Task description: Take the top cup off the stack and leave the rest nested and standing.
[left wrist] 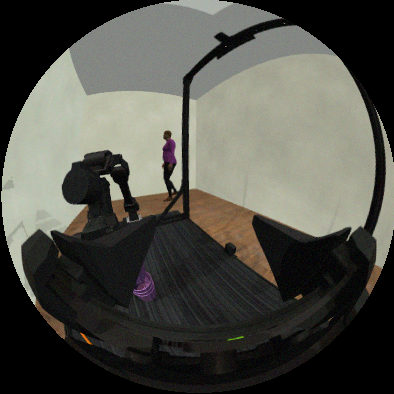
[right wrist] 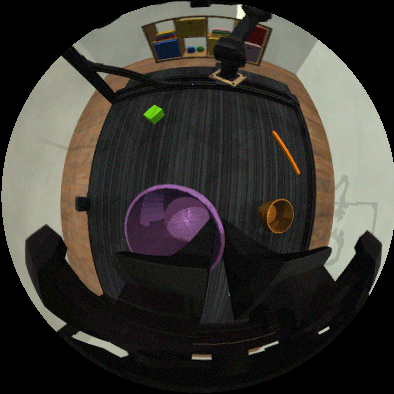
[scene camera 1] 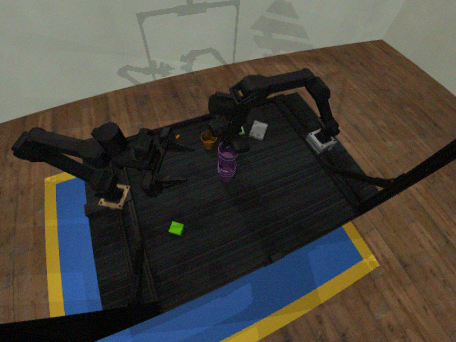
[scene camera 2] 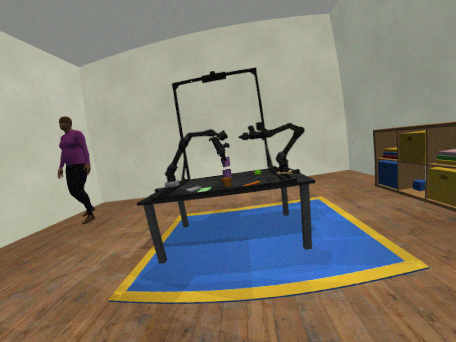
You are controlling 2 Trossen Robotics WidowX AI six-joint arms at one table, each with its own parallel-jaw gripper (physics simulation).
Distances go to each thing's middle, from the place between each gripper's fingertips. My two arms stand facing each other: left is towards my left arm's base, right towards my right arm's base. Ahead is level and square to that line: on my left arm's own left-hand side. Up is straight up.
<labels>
Right now my left hand is 32 cm above the orange cup (right wrist: 277, 215), 31 cm short of it and 13 cm to the left of it.
I see the orange cup 15 cm ahead of my right hand, 1 cm to the left of it and 15 cm below it.
</labels>
